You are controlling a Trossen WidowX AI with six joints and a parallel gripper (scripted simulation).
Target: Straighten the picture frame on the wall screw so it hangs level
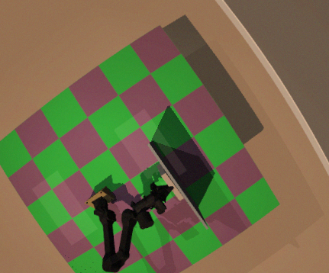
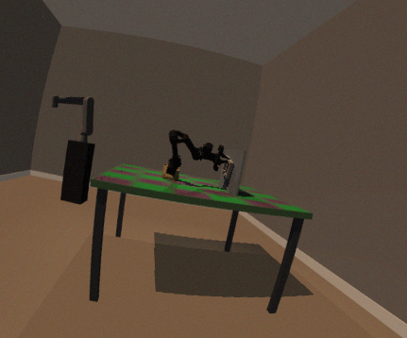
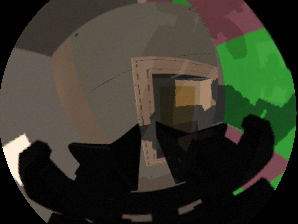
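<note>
Now: the picture frame 50 mm below my gripper tip and 10 mm to the left of it. From my gripper tip the other things lie so: grey wall panel 70 mm below, 20 mm ahead.
</note>
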